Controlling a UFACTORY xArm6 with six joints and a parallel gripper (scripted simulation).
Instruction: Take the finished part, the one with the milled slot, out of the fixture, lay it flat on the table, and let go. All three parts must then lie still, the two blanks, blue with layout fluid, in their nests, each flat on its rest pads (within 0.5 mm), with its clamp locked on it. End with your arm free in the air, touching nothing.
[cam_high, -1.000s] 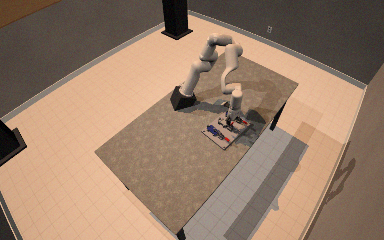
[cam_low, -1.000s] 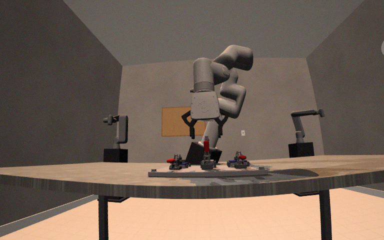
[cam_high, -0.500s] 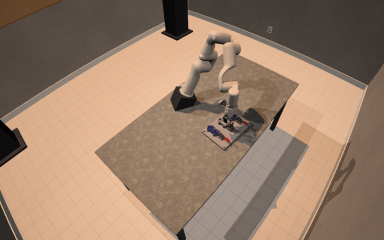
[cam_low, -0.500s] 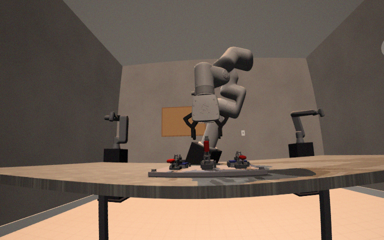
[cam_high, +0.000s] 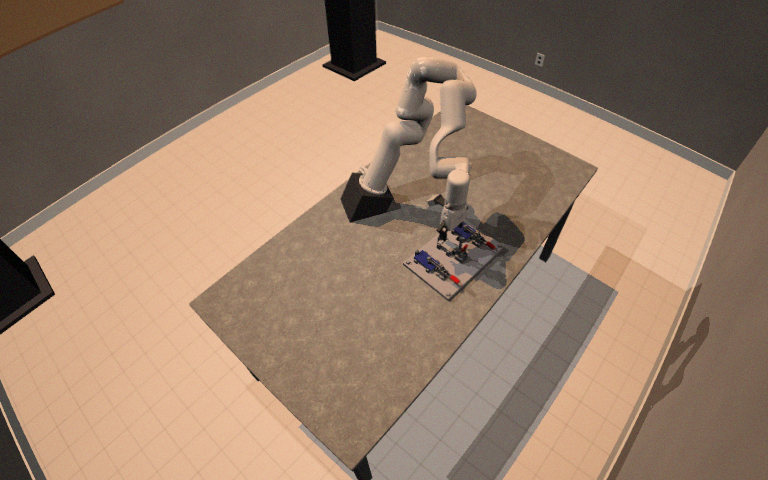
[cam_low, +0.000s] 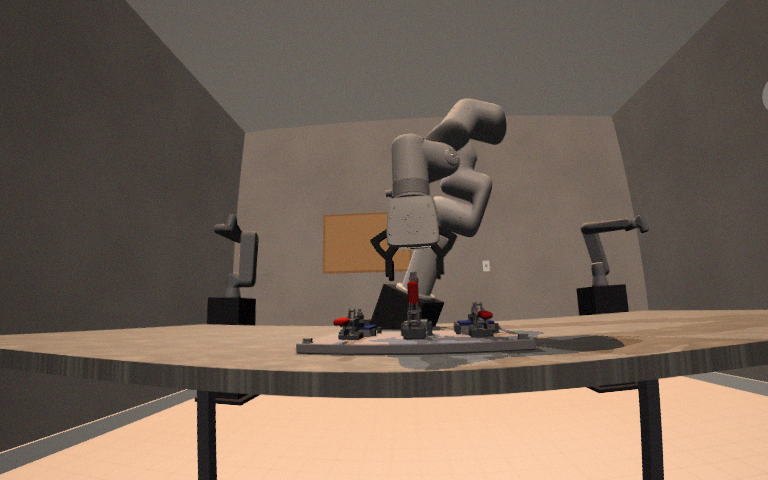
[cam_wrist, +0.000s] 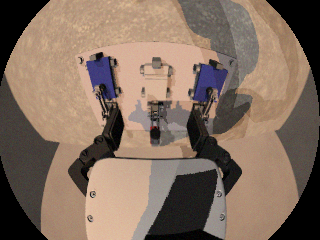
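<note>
Right now my hand is 1 cm past the grey finished part and 9 cm above it. Also, from my hand: blue blank (11 cm to the left, 10 cm below); then fixture plate (4 cm ahead, 12 cm below).
</note>
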